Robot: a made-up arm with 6 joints.
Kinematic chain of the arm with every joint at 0, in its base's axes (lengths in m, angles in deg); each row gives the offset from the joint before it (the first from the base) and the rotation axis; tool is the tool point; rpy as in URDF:
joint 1: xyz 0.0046 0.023 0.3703 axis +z
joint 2: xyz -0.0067 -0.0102 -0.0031 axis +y
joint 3: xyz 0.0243 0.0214 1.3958 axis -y
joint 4: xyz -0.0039 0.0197 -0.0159 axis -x
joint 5: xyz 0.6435 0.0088 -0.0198 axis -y
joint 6: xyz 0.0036 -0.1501 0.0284 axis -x
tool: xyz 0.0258 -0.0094 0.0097 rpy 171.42 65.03 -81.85
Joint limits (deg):
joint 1: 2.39..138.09
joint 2: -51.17..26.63
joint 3: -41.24..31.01
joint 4: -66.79..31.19
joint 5: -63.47..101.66
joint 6: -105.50..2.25
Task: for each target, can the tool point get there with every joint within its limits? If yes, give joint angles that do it. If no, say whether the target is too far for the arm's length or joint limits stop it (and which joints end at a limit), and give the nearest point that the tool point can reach.
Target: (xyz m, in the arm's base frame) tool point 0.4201 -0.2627 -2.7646
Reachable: no: too far | nearest point 0.7518 0.0494 0.9052 | short by 3.698 m
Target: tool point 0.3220 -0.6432 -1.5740
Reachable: no: joint limits stop it (at a limit: joint 1, joint 2, joint 3, joint 6) | nearest point 0.7626 0.0205 0.9091 | short by 2.608 m
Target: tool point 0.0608 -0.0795 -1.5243
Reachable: no: joint limits stop it (at a limit: joint 1, joint 2, joint 3, joint 4, joint 5) | nearest point 0.7499 0.0523 0.9053 | short by 2.529 m
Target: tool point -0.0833 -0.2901 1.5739
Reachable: yes | joints 52.92 -43.70 -30.18 15.62 -15.35 -54.48
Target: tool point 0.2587 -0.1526 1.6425
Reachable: yes | joints 122.01 -39.71 -18.83 -16.83 61.43 -18.65
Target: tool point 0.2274 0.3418 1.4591
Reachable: yes | joints 72.87 -9.00 -31.45 -19.12 54.80 -76.75
